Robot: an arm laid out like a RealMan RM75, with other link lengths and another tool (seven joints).
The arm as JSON. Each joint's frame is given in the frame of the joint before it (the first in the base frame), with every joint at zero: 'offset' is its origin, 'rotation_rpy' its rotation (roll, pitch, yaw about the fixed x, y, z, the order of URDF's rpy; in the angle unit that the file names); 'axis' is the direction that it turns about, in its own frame. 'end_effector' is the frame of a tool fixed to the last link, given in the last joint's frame.
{
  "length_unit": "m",
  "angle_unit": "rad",
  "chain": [
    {
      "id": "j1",
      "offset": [
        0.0,
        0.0,
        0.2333
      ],
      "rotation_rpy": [
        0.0,
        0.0,
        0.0
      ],
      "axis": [
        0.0,
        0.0,
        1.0
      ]
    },
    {
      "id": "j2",
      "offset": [
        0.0,
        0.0,
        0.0
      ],
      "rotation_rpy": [
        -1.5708,
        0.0,
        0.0
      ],
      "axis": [
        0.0,
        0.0,
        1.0
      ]
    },
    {
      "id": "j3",
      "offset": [
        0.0,
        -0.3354,
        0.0
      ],
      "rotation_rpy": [
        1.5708,
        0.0,
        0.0
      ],
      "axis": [
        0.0,
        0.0,
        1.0
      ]
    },
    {
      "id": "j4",
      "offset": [
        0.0,
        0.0,
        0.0
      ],
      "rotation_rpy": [
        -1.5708,
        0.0,
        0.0
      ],
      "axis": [
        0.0,
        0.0,
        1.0
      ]
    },
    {
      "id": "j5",
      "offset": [
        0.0,
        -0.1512,
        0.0
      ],
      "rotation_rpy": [
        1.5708,
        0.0,
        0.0
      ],
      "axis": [
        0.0,
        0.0,
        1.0
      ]
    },
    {
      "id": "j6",
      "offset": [
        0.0,
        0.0,
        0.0
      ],
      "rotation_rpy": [
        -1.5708,
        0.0,
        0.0
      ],
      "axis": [
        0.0,
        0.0,
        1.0
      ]
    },
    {
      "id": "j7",
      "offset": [
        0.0,
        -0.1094,
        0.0
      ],
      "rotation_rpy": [
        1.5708,
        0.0,
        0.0
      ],
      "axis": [
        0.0,
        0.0,
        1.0
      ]
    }
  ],
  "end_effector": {
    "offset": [
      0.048,
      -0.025,
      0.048
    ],
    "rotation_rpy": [
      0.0,
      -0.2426,
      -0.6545
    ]
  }
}
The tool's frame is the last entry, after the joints.
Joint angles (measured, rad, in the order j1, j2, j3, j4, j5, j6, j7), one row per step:
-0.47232, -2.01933, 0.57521, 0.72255, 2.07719, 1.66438, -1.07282
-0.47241, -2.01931, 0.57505, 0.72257, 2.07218, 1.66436, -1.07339
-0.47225, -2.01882, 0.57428, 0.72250, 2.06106, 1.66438, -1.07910
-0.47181, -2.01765, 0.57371, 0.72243, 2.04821, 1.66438, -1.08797
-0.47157, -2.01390, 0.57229, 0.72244, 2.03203, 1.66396, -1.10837
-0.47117, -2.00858, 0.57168, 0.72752, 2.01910, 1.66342, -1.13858
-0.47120, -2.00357, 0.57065, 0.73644, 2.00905, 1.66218, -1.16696
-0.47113, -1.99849, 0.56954, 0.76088, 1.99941, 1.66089, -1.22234
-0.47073, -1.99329, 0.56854, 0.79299, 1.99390, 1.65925, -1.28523
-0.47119, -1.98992, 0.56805, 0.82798, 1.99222, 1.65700, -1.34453
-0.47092, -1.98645, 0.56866, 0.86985, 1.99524, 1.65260, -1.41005
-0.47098, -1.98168, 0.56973, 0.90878, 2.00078, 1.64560, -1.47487
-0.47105, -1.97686, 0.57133, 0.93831, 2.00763, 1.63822, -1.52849
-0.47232, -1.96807, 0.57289, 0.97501, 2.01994, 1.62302, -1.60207
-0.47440, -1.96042, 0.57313, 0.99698, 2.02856, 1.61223, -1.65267
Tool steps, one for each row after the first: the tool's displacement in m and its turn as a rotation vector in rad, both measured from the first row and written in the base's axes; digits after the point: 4 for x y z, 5 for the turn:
0.0005, 0.0003, 0.0007, 0.00323, -0.00394, -0.00041
0.0011, 0.0012, 0.0024, 0.00926, -0.01429, 0.00302
0.0016, 0.0023, 0.0046, 0.01541, -0.02648, 0.00897
0.0014, 0.0044, 0.0086, 0.02168, -0.04360, 0.02425
0.0006, 0.0070, 0.0133, 0.02529, -0.05747, 0.04541
-0.0001, 0.0096, 0.0180, 0.03058, -0.06649, 0.06345
-0.0009, 0.0139, 0.0248, 0.03507, -0.07713, 0.09587
-0.0019, 0.0183, 0.0322, 0.03945, -0.08363, 0.13148
-0.0022, 0.0224, 0.0387, 0.04434, -0.08595, 0.16259
-0.0030, 0.0266, 0.0456, 0.05066, -0.08286, 0.19783
-0.0044, 0.0308, 0.0526, 0.05807, -0.07834, 0.23548
-0.0061, 0.0343, 0.0582, 0.06405, -0.07383, 0.26918
-0.0093, 0.0398, 0.0668, 0.07692, -0.06664, 0.31960
-0.0116, 0.0439, 0.0734, 0.08700, -0.06382, 0.35501

